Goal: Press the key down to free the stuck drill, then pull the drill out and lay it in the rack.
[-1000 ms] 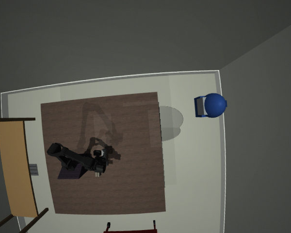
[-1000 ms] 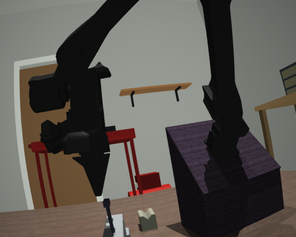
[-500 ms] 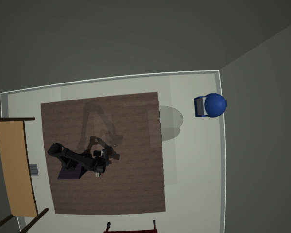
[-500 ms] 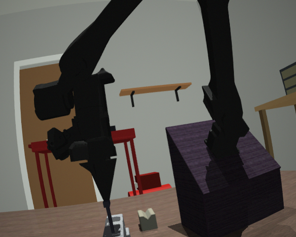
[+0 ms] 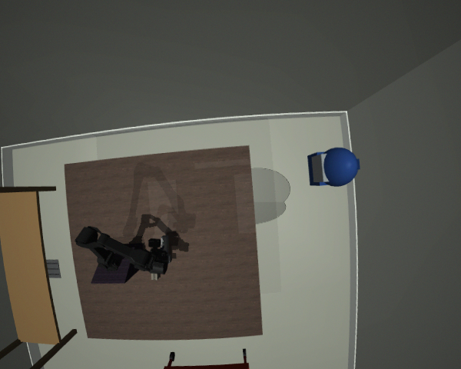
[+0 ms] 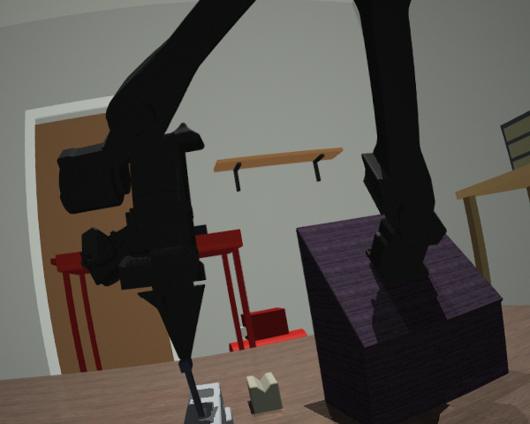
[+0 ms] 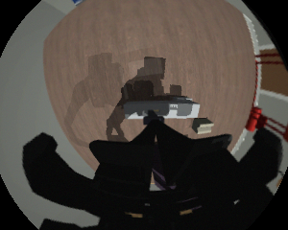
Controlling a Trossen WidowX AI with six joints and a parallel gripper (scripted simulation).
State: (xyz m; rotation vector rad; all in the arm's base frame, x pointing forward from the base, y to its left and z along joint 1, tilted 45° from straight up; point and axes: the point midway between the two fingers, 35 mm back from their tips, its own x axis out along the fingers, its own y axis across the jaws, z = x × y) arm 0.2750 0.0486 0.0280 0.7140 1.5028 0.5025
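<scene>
My gripper tip is now 30 mm above the dark key. Also, from my gripper tip: v-notched rack 110 mm behind, 190 mm to the right, 110 mm below; drill 10 mm behind, 50 mm to the right, 80 mm below.
</scene>
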